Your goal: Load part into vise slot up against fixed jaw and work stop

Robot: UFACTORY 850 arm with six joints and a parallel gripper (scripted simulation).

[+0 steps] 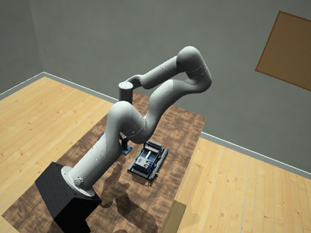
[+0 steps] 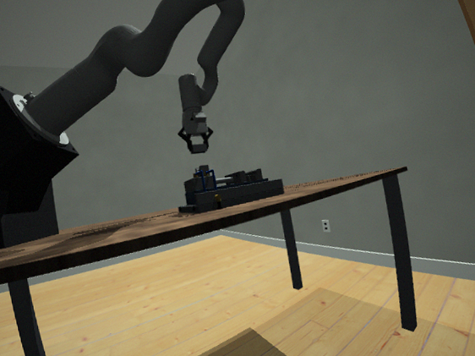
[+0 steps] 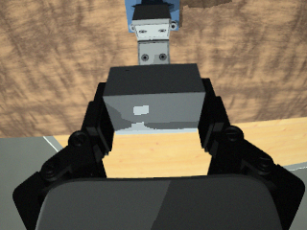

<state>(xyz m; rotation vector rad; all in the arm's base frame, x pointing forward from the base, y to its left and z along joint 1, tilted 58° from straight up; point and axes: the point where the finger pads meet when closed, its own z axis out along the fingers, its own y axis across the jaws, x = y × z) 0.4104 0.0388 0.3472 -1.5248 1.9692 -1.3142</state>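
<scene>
The part is 20 mm below my hand. The rest, counted from my hand: cylinder rod 120 mm behind, 160 mm to the right, 170 mm below; work stop 20 mm behind, 170 mm to the right, 160 mm below; V-block post 190 mm below.
</scene>
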